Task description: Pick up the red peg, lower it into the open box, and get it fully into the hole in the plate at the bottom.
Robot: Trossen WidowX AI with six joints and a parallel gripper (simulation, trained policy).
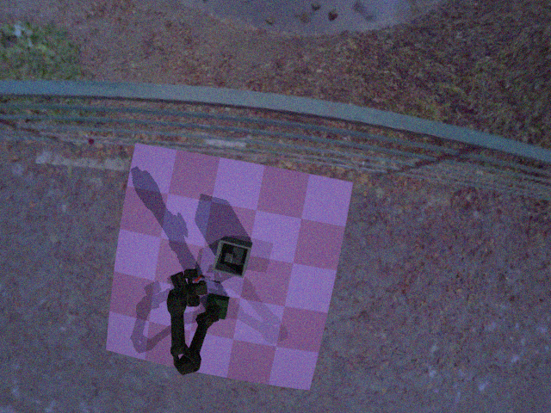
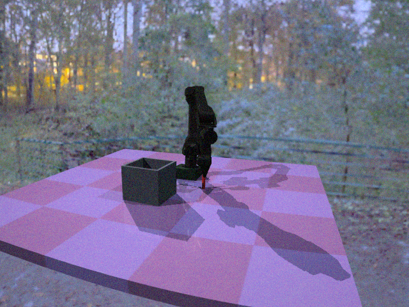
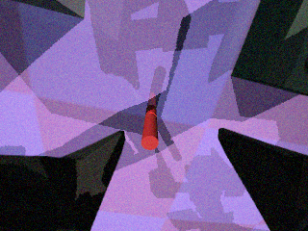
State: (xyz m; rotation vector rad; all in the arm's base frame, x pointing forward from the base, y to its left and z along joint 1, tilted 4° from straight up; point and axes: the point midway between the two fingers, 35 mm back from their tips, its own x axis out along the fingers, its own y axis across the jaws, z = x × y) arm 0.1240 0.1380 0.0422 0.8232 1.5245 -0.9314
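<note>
Right now the red peg is 2 cm ahead of my gripper tip, 1 cm to the left of it and 2 cm below it. From my gripper tip the other things lie so: grey plate 22 cm ahead, 13 cm to the right, 2 cm below.
</note>
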